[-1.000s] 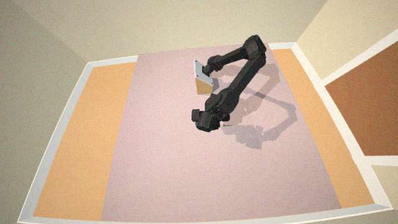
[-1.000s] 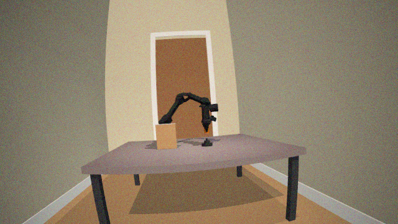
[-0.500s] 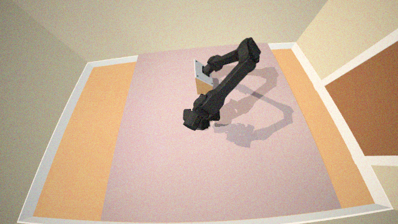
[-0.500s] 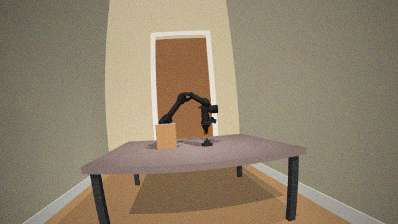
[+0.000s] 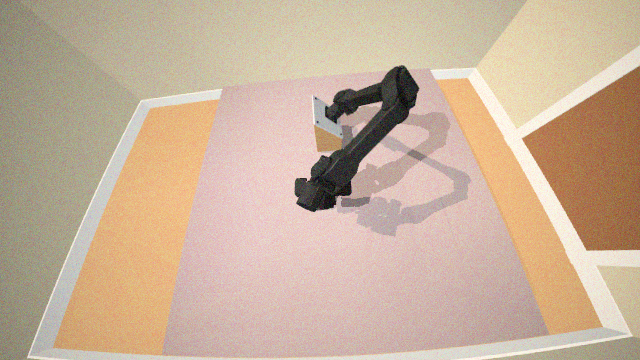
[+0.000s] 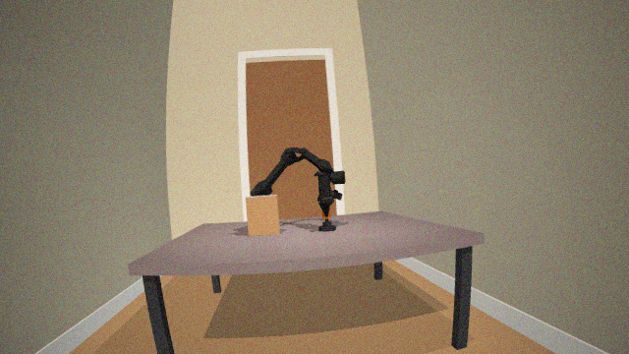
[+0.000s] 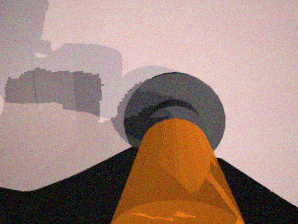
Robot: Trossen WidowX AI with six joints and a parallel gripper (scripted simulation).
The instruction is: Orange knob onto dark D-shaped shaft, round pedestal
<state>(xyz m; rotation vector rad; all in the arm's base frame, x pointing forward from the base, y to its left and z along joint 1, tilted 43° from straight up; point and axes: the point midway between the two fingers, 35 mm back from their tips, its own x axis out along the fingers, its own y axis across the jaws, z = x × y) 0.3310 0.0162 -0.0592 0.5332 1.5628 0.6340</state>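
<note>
The orange knob lies 2 cm above my gripper tip. Also, from my gripper tip: dark pedestal: 4 cm below.
</note>
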